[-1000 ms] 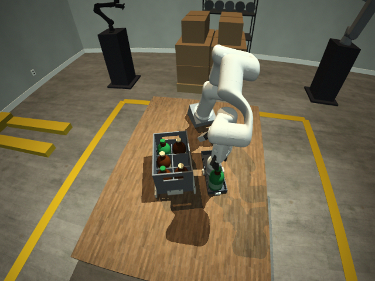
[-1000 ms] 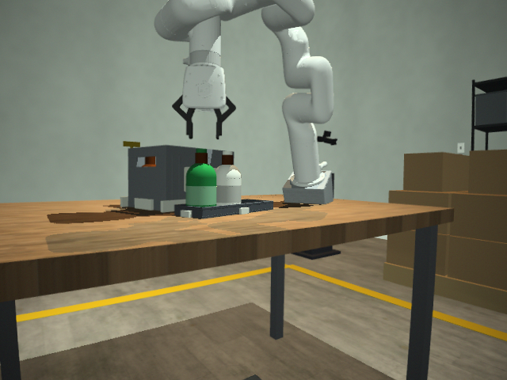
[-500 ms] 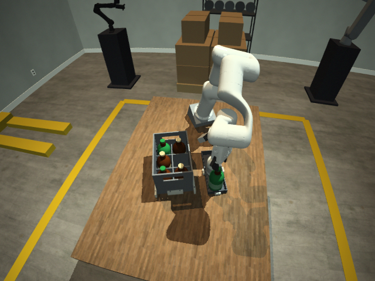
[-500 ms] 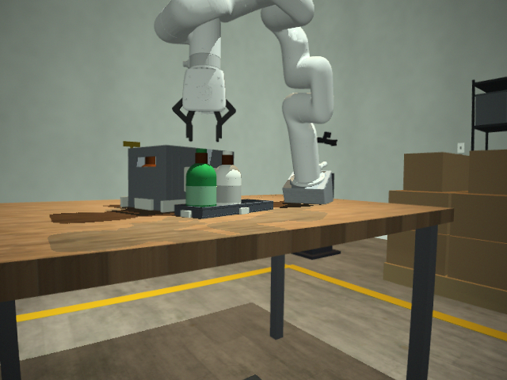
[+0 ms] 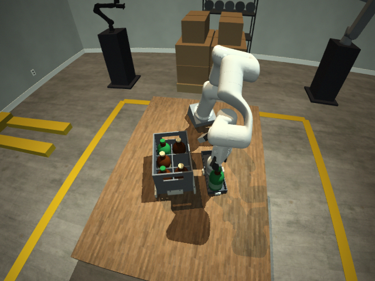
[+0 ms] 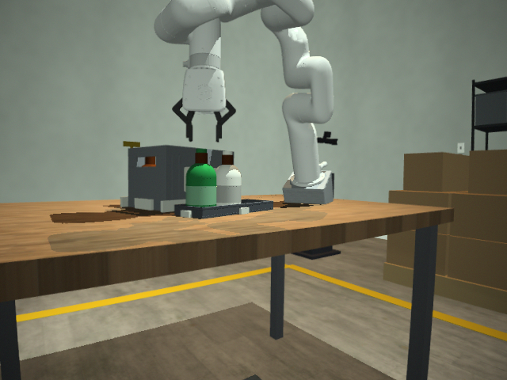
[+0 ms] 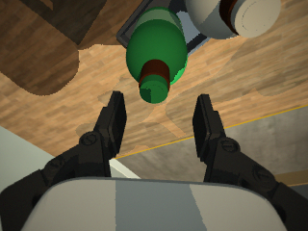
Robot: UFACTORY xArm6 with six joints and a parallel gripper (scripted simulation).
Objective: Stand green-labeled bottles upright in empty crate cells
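The white-labeled bottle is 110 mm below my hand, 80 mm behind it and 30 mm to the right of it. Also, from my hand: tray: 180 mm below, 80 mm behind, 20 mm to the right; grey crate: 240 mm to the right, 110 mm below, 50 mm behind.
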